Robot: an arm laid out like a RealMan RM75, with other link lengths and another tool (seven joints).
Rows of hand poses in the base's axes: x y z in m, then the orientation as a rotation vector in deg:
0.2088, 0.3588, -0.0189, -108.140, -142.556, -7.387
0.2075, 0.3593, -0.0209, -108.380, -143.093, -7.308
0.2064, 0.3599, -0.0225, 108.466, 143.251, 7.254
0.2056, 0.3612, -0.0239, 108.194, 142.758, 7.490
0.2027, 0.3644, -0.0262, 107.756, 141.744, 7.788
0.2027, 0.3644, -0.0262, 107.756, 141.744, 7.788
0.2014, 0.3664, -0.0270, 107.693, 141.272, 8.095
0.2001, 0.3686, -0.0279, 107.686, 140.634, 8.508
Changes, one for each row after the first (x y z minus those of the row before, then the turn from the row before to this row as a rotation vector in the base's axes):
-0.0013, 0.0005, -0.0020, -0.397, -0.417, 0.062
-0.0011, 0.0006, -0.0016, -0.344, -0.390, -0.004
-0.0008, 0.0013, -0.0014, -0.197, -0.534, -0.073
-0.0029, 0.0032, -0.0023, -0.458, -0.971, -0.212
0.0000, 0.0000, 0.0000, 0.000, 0.000, 0.000
-0.0013, 0.0020, -0.0008, -0.069, -0.441, -0.166
-0.0013, 0.0022, -0.0009, -0.063, -0.555, -0.263

